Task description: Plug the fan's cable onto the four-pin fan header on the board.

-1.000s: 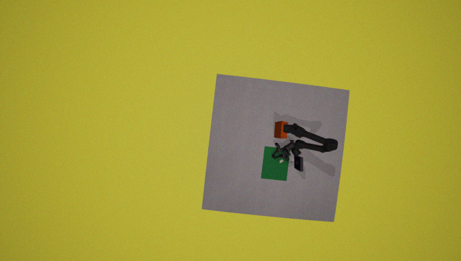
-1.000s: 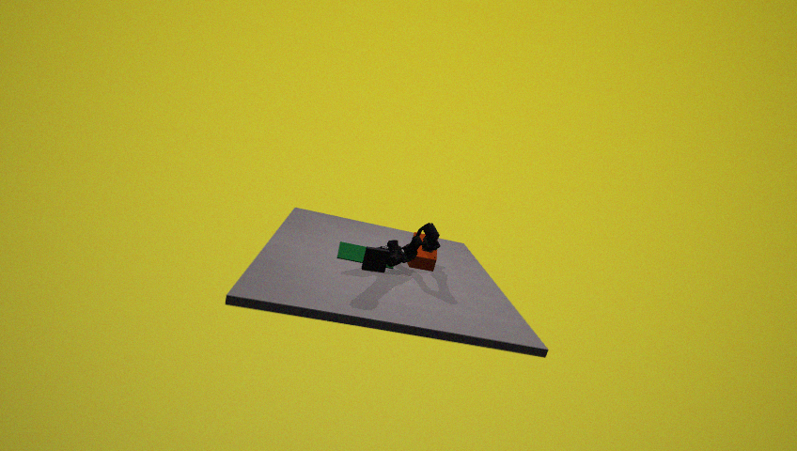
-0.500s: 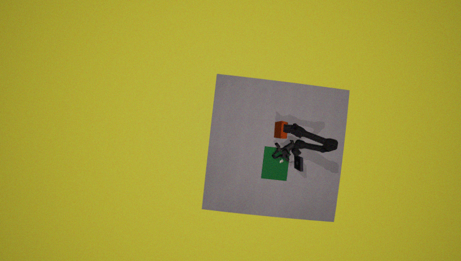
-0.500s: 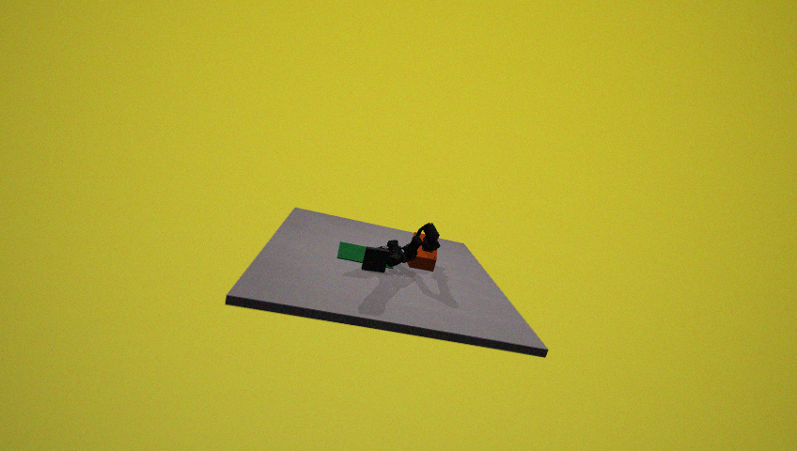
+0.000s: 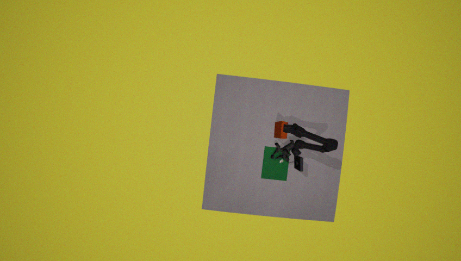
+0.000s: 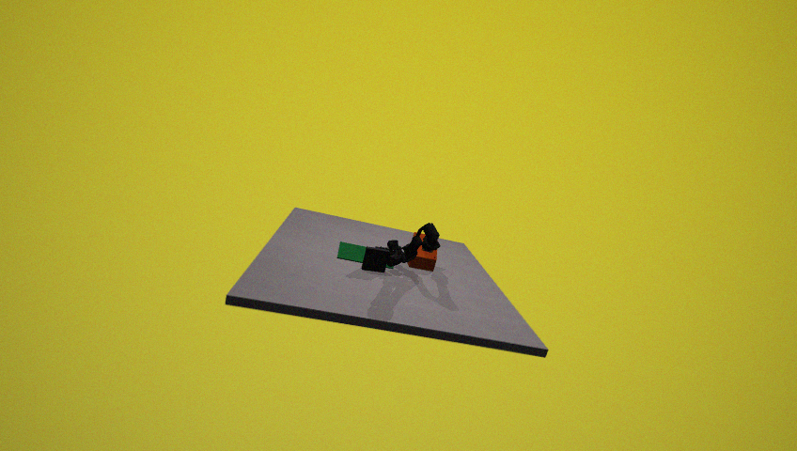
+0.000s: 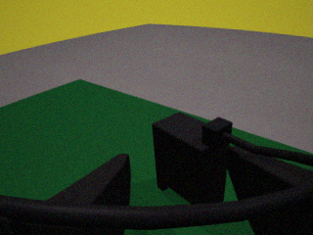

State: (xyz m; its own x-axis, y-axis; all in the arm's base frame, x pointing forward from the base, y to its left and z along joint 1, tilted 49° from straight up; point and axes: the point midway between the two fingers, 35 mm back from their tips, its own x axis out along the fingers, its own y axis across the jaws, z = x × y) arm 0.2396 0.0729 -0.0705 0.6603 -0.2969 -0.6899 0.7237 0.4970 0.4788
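My gripper tip is now 1 cm to the left of the fan plug and 1 cm above it. The rest, counted from my gripper tip: black fan 21 cm to the left, 3 cm ahead, 2 cm above; white four-pin header 8 cm to the left, 3 cm below, 3 cm ahead; green board 7 cm ahead, 5 cm below, 4 cm to the left.
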